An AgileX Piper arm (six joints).
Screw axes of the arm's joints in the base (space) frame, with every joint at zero. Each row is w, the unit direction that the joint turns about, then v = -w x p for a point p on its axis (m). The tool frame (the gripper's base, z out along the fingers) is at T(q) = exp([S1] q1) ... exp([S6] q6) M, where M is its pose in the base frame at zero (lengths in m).
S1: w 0 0 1 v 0.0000 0.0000 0.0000
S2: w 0 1 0 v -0.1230 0.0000 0.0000
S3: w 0 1 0 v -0.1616 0.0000 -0.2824
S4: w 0.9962 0 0.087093 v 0.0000 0.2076 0.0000
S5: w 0 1 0 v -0.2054 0.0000 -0.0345
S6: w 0.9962 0 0.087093 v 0.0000 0.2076 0.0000
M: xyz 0.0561 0.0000 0.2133 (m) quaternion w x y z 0.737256 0 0.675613 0
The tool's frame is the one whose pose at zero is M.
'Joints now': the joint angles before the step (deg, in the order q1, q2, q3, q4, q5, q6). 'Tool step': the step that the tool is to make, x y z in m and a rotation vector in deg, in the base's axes. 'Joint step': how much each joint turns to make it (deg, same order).
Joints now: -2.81, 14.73, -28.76, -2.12, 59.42, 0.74
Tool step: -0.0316, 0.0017, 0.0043, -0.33, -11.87, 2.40
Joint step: 2.43, -11.74, -0.01, -0.02, -0.13, 0.03
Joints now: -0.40, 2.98, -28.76, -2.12, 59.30, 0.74
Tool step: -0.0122, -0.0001, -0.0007, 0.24, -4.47, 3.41
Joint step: 3.28, -4.59, 0.10, 0.21, 0.01, -0.04
